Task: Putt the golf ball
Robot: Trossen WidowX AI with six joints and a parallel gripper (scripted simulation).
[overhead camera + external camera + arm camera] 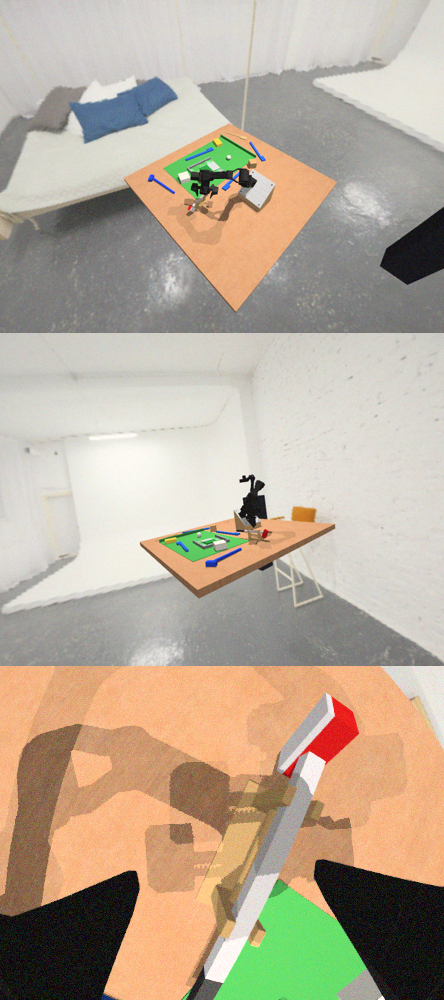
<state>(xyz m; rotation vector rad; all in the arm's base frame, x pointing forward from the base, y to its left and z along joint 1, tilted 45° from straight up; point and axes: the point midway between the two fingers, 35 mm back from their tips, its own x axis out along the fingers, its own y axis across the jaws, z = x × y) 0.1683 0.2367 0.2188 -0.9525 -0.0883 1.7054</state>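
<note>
Right now my gripper tip is 3 cm short of the red putter and 4 cm above it. Round my gripper tip: white golf ball (24 cm ahead, 51 cm to the right, 7 cm below); wooden stand (3 cm ahead, 2 cm to the left, 6 cm below); white block (31 cm ahead, 5 cm to the right, 7 cm below).
</note>
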